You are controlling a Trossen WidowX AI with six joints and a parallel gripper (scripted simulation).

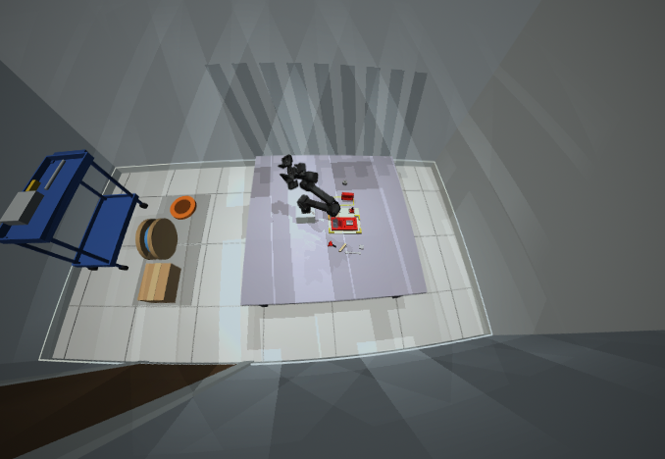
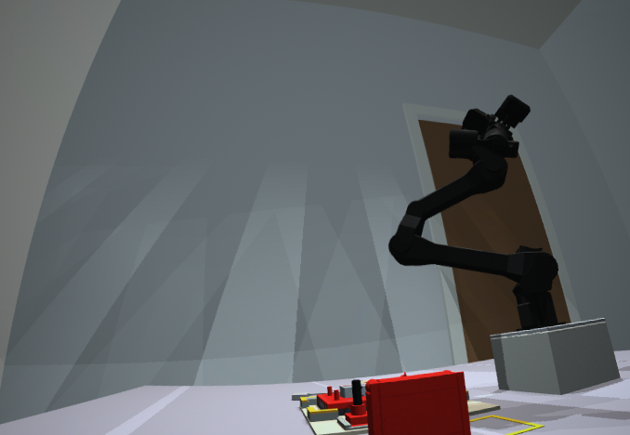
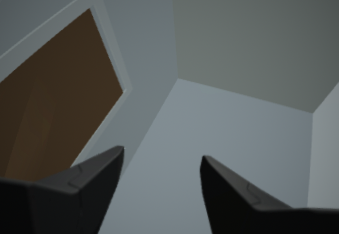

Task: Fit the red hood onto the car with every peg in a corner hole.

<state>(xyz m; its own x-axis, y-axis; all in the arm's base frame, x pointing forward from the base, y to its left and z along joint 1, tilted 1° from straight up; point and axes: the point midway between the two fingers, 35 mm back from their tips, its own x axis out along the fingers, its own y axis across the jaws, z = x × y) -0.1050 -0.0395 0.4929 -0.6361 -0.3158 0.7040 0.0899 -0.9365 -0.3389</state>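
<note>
My gripper tip is 580 mm above the red hood, 490 mm short of it and 160 mm to the right of it. The rest, counted from my gripper tip: white wheel 610 mm below, 510 mm ahead, 320 mm to the left.
</note>
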